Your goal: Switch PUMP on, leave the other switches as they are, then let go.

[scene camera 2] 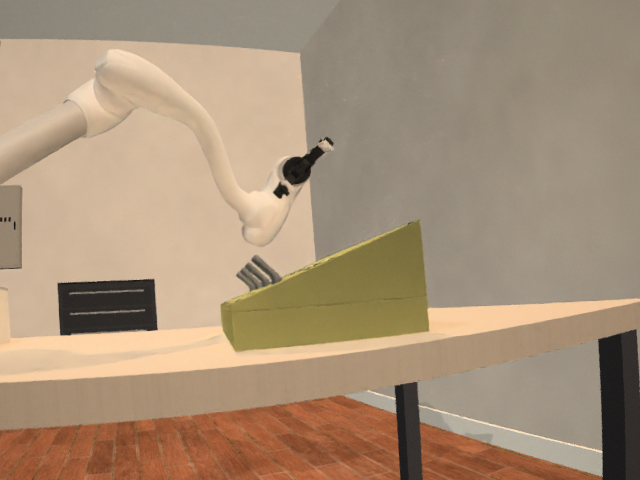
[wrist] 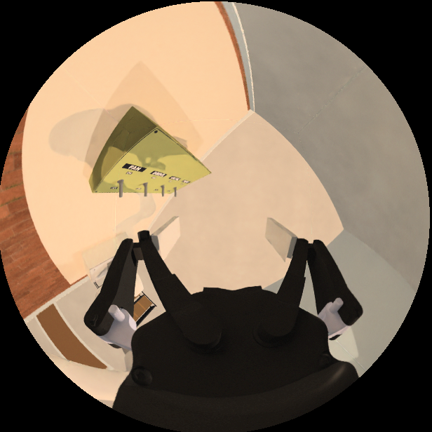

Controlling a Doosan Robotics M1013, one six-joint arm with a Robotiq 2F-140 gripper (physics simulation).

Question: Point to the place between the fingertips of the gripper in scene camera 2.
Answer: At 309, 165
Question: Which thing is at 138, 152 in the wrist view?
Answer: A sloped switch panel.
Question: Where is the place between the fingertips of the gripper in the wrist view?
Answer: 223, 226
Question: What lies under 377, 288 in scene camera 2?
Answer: A sloped switch panel.
